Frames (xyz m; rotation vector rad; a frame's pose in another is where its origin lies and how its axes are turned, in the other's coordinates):
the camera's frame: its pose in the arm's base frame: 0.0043 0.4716 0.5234 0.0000 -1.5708 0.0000
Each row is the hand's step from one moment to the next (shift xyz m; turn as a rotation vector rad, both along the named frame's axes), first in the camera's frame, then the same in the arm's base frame.
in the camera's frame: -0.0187 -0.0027 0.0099 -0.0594 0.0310 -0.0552
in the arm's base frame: -0.0099 -0.0027 -0.0187 0.0552 0.0310 -0.0594
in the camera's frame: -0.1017 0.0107 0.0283 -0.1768 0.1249 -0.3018
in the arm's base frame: -0.0283 0.0107 -0.1017 0.3018 0.1249 -0.1768
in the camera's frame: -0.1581 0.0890 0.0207 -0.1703 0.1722 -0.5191
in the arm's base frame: -0.0207 0.0890 -0.1581 0.5191 0.1722 -0.1703
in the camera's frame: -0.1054 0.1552 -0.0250 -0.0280 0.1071 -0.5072
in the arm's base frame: 0.0250 0.1552 -0.1054 0.5072 0.1071 -0.0280
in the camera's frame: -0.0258 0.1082 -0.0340 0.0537 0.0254 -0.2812
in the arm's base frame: 0.0340 0.1082 -0.0258 0.2812 0.0254 0.0537
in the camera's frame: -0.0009 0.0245 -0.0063 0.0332 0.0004 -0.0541
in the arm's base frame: 0.0063 0.0245 -0.0009 0.0541 0.0004 0.0332
